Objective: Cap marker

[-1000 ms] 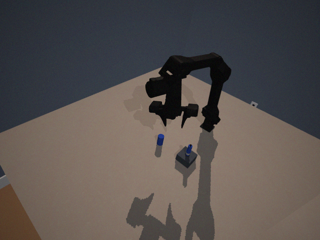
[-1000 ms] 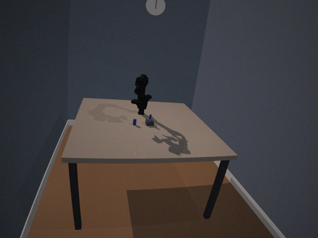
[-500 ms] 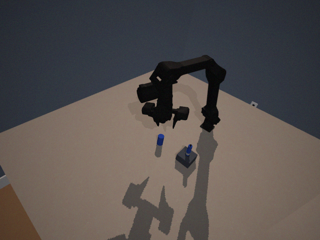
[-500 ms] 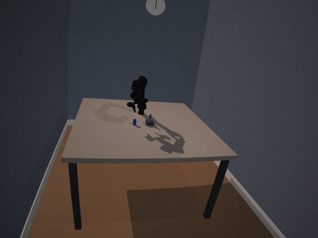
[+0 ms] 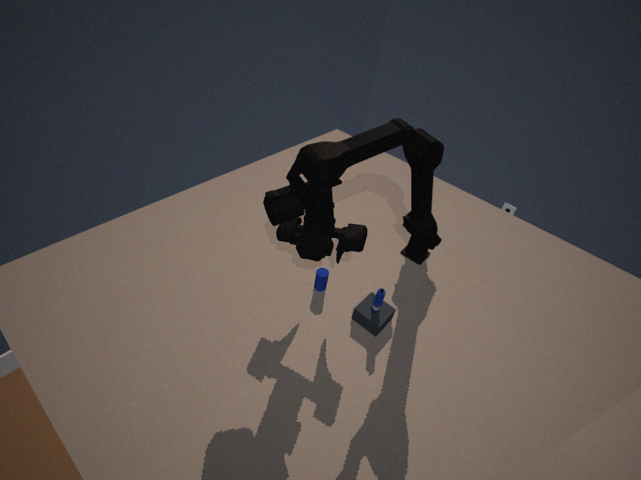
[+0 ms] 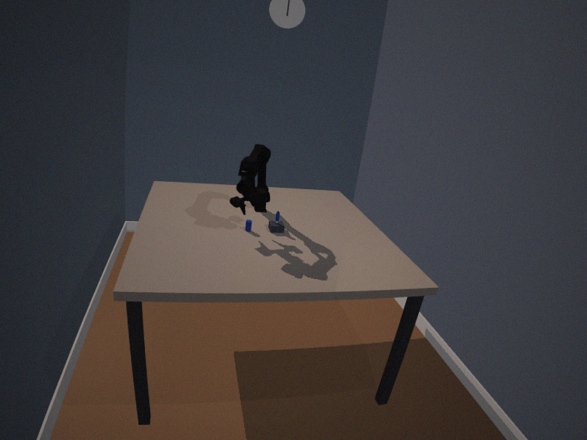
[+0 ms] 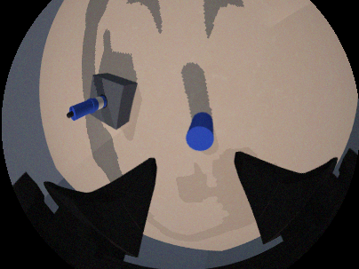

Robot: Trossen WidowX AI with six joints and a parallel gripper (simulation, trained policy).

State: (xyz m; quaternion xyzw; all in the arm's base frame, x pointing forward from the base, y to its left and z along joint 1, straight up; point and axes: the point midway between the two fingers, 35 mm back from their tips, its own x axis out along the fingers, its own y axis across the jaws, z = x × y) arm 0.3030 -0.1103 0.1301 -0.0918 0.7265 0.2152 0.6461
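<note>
My gripper tip is now 7 cm above the blue cap. The rest, counted from my gripper tip: dark grey holder block (14 cm to the left, 8 cm below, 2 cm behind).
</note>
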